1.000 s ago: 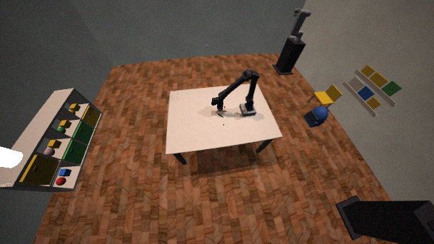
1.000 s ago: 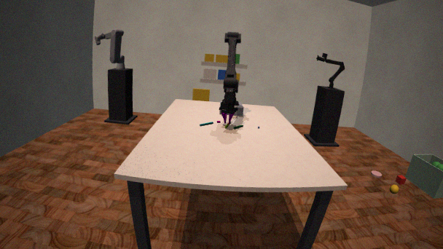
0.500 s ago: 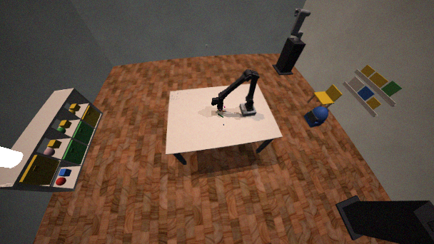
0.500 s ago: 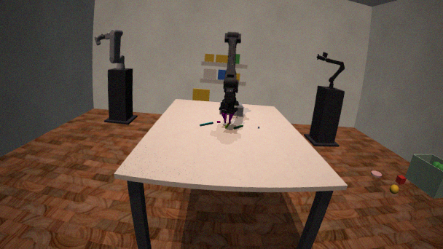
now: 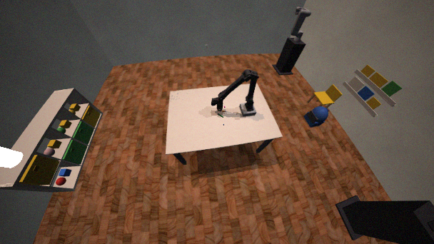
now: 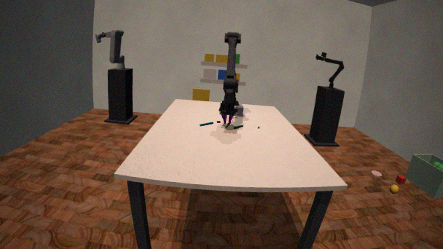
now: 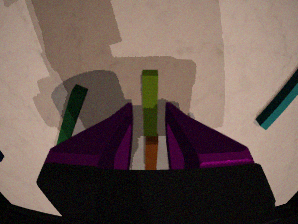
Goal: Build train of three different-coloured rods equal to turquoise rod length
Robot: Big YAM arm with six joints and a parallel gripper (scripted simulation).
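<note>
Now: the lime rod 20 mm below my hand. Also, from my hand: magenta rod: 80 mm behind, 50 mm to the right, 20 mm below; orange rod: 50 mm behind, 20 mm below, 10 mm to the left; green rod: 70 mm to the left, 20 mm below.
</note>
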